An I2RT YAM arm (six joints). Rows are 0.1 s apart.
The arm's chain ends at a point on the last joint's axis. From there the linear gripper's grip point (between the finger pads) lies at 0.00 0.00 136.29 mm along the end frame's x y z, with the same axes.
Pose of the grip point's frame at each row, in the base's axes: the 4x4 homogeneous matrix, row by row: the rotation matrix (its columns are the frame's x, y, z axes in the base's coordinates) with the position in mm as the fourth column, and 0 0 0 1 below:
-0.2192 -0.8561 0.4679 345.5; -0.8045 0.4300 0.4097 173.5; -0.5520 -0.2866 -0.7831 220.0; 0 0 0 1
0.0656 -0.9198 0.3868 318.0; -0.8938 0.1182 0.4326 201.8; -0.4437 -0.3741 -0.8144 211.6; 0 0 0 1
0.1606 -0.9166 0.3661 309.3; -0.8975 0.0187 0.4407 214.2; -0.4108 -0.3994 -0.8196 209.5; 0 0 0 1
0.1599 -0.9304 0.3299 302.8; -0.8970 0.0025 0.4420 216.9; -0.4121 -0.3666 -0.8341 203.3; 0 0 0 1
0.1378 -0.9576 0.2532 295.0; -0.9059 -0.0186 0.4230 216.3; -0.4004 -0.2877 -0.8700 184.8; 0 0 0 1
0.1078 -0.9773 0.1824 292.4; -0.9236 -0.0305 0.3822 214.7; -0.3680 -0.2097 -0.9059 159.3; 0 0 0 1
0.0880 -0.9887 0.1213 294.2; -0.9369 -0.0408 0.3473 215.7; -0.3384 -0.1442 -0.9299 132.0; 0 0 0 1
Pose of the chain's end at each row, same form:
-0.2192 -0.8561 0.4679 281.7; -0.8045 0.4300 0.4097 117.7; -0.5520 -0.2866 -0.7831 326.7; 0 0 0 1
0.0656 -0.9198 0.3868 265.3; -0.8938 0.1182 0.4326 142.8; -0.4437 -0.3741 -0.8144 322.6; 0 0 0 1
0.1606 -0.9166 0.3661 259.4; -0.8975 0.0187 0.4407 154.1; -0.4108 -0.3994 -0.8196 321.2; 0 0 0 1
0.1599 -0.9304 0.3299 257.8; -0.8970 0.0025 0.4420 156.7; -0.4121 -0.3666 -0.8341 317.0; 0 0 0 1
0.1378 -0.9576 0.2532 260.5; -0.9059 -0.0186 0.4230 158.6; -0.4004 -0.2877 -0.8700 303.4; 0 0 0 1
0.1078 -0.9773 0.1824 267.5; -0.9236 -0.0305 0.3822 162.6; -0.3680 -0.2097 -0.9059 282.8; 0 0 0 1
0.0880 -0.9887 0.1213 277.7; -0.9369 -0.0408 0.3473 168.4; -0.3384 -0.1442 -0.9299 258.7; 0 0 0 1

